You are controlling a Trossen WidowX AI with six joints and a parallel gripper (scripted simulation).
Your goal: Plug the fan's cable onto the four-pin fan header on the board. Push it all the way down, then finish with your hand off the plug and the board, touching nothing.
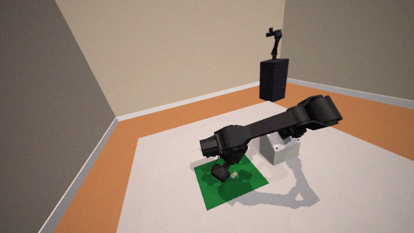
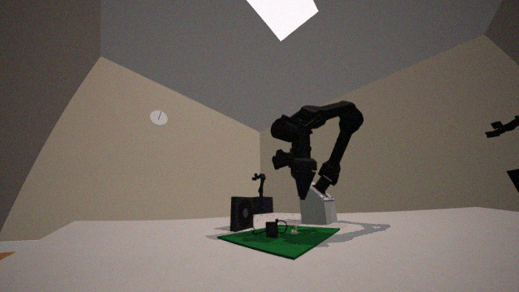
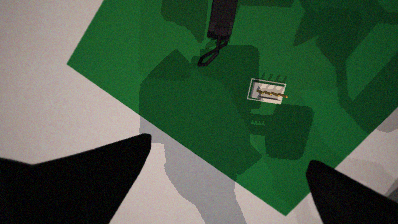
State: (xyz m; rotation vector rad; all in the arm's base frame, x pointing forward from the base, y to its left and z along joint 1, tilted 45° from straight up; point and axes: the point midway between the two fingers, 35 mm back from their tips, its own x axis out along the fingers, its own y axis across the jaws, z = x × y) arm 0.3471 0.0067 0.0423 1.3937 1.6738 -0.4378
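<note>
Right now my gripper tip is 4 cm short of the black plug, 8 cm to the left of it and 8 cm above it. From my gripper tip the other things lie so: black fan 3 cm behind, 24 cm to the right, 5 cm below; then board 1 cm behind, 7 cm to the right, 12 cm below.
</note>
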